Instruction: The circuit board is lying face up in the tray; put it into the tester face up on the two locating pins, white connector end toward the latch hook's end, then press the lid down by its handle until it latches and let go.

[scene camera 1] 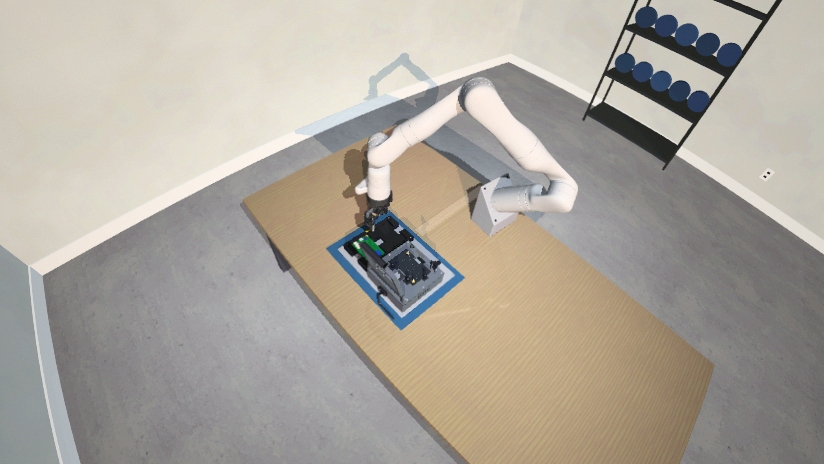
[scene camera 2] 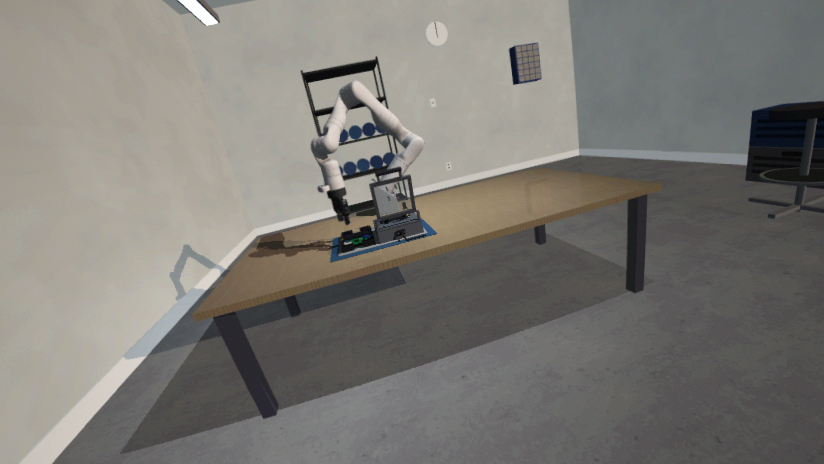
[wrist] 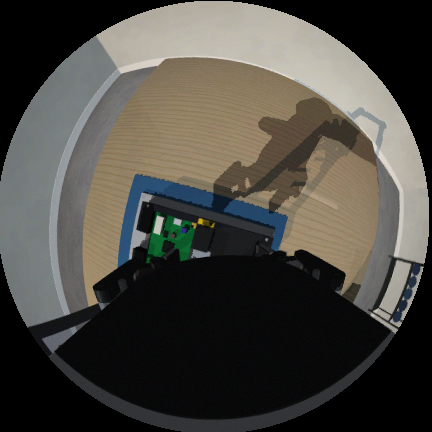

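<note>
The green circuit board lies face up in the black tray. Its white connector shows at the board's far end in the wrist view. The grey tester stands next to the tray. Its clear lid is raised upright. My gripper is open and empty. It hangs a short way above the tray's far end, close over the board and not touching it. In the wrist view the lower half of the board is hidden behind the gripper body.
Tray and tester sit on a blue-edged mat on the long wooden table. The arm's base stands on the table behind the mat. A black shelf rack stands by the wall.
</note>
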